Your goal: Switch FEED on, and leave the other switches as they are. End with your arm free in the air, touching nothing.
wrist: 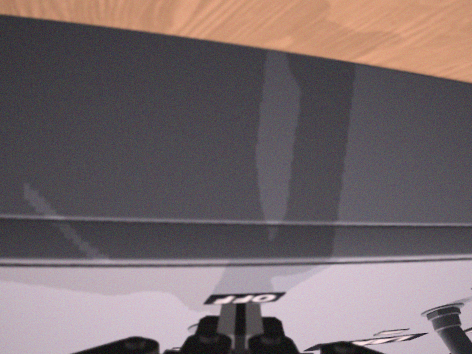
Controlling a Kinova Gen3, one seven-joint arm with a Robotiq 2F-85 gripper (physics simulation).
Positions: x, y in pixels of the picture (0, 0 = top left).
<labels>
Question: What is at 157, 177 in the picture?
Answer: A grey switch panel.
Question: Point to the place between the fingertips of my gripper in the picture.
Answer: At 240, 329
</labels>
